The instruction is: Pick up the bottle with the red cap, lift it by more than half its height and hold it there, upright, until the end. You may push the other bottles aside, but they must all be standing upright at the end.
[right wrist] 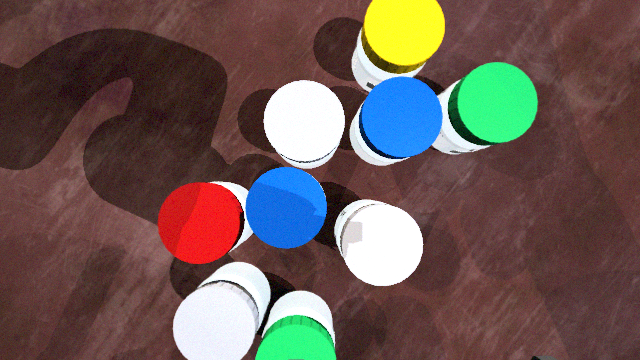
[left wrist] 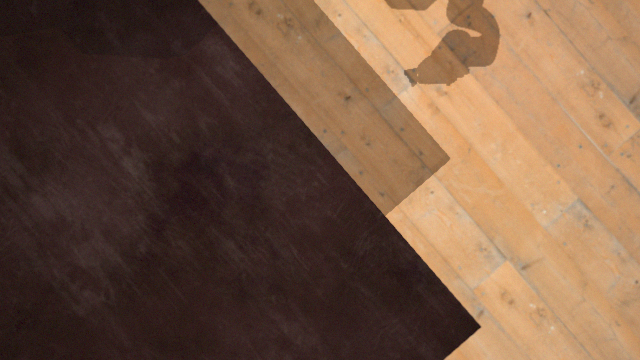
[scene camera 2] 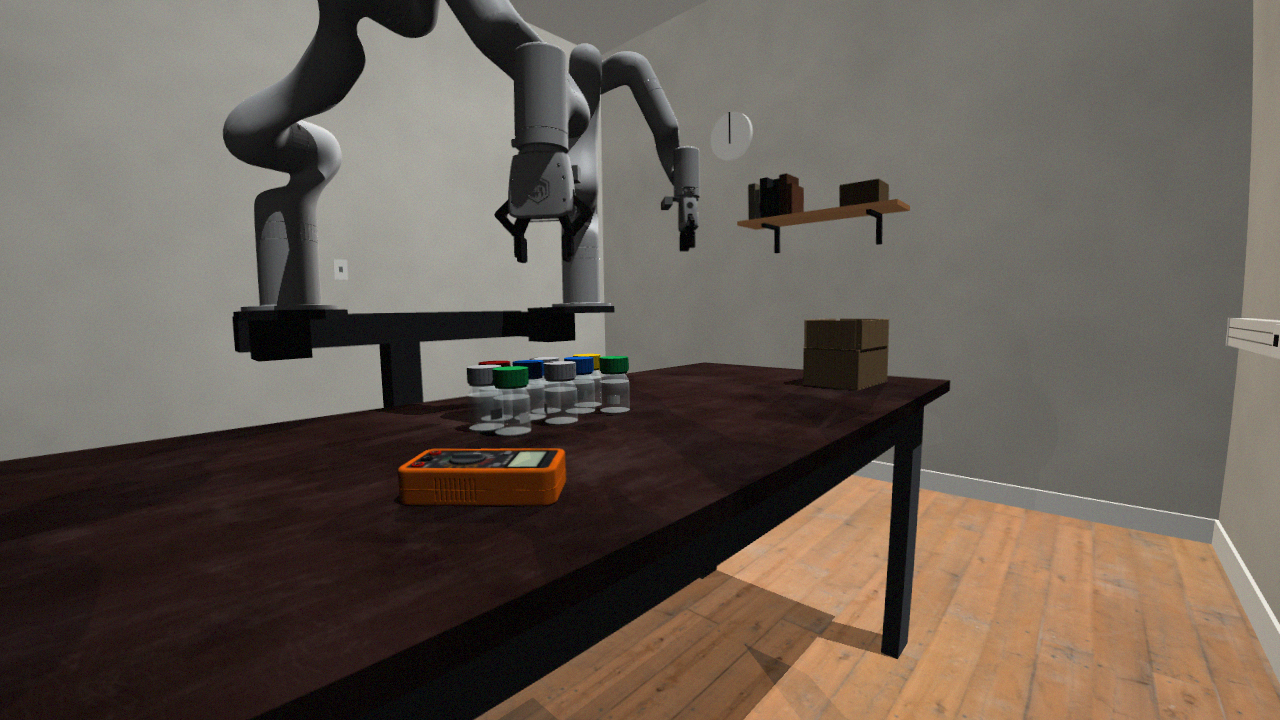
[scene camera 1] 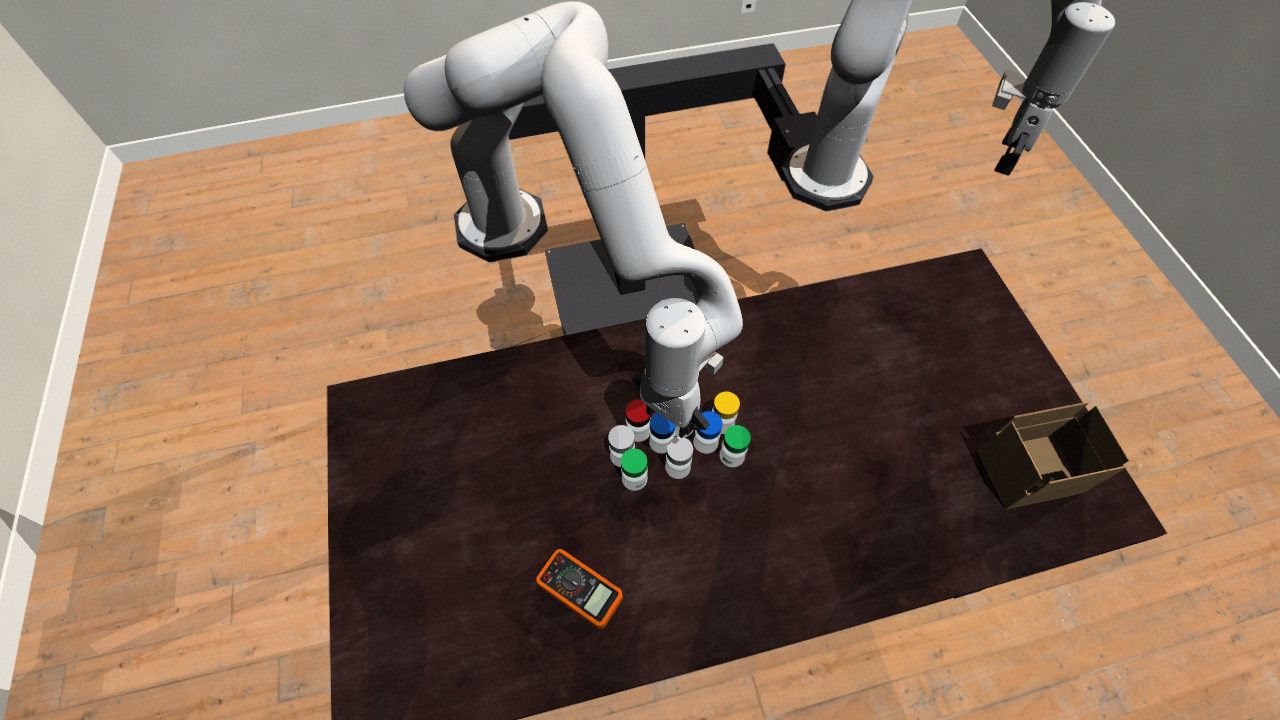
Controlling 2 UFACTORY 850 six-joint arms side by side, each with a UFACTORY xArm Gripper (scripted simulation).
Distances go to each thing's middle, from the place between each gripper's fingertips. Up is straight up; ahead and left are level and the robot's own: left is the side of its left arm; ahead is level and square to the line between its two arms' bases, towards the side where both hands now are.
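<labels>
Red-capped bottle [scene camera 1: 636, 418] 35 cm below my left hand [scene camera 1: 1005, 158], 85 cm to the right of it, 29 cm ahead of it. Cardboard box [scene camera 1: 1059, 449] 56 cm ahead of my left hand, 33 cm below it, 3 cm to the right of it.
Cardboard box 15 cm ahead of my right hand [scene camera 2: 544, 261], 79 cm to the left of it, 22 cm below it. Red-capped bottle 11 cm behind my right hand, 4 cm to the right of it, 24 cm below it.
</labels>
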